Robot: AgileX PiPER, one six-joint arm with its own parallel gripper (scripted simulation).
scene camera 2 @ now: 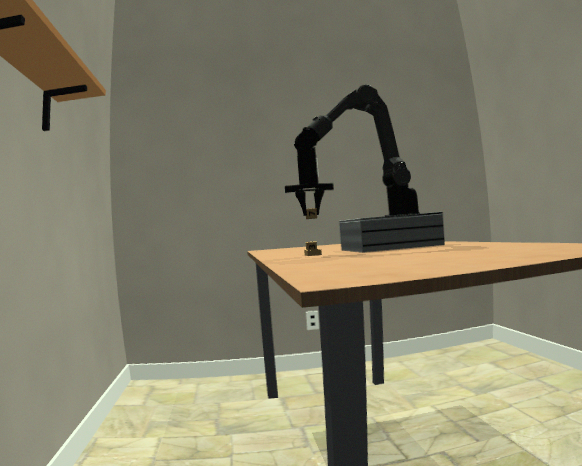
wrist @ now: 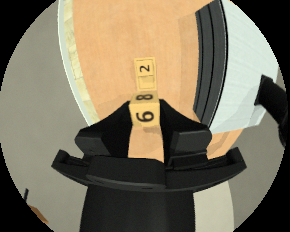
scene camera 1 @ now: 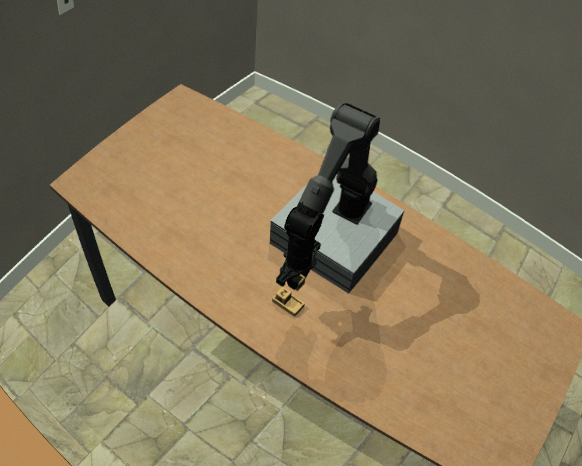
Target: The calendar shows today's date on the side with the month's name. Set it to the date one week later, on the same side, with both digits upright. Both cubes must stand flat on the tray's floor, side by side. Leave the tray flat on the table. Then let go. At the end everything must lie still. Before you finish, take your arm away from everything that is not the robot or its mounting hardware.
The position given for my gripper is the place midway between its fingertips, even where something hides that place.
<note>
I see my gripper (scene camera 1: 296, 282).
My gripper shows as well in scene camera 2 (scene camera 2: 311, 215) and in the wrist view (wrist: 145, 107).
</note>
